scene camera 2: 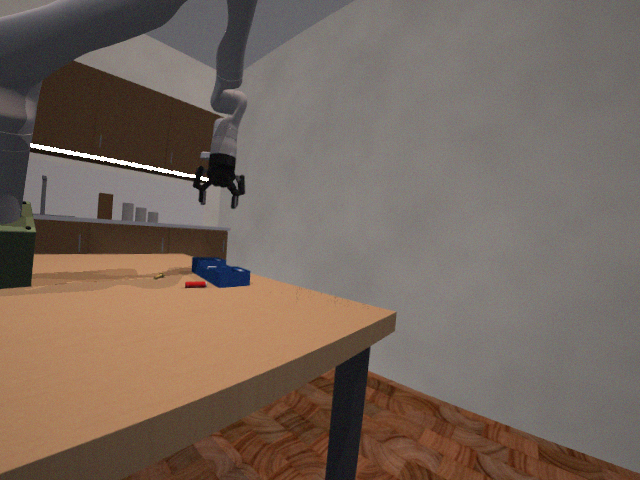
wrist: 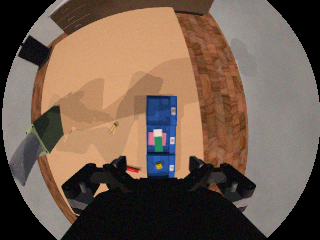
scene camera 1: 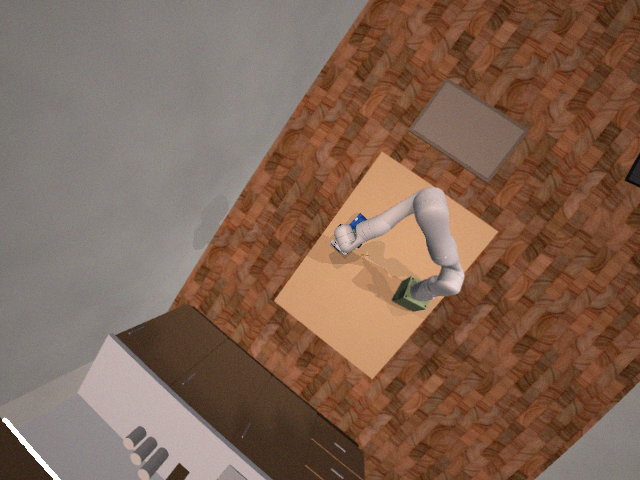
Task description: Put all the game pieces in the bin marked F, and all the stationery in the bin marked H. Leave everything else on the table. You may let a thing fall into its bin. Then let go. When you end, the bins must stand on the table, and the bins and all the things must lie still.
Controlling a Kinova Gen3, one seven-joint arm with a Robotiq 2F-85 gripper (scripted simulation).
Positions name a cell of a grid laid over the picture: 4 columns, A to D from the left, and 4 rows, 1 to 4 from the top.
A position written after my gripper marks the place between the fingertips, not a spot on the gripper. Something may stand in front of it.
In view: my gripper (scene camera 2: B2).
My gripper also shows in the wrist view (wrist: B3).
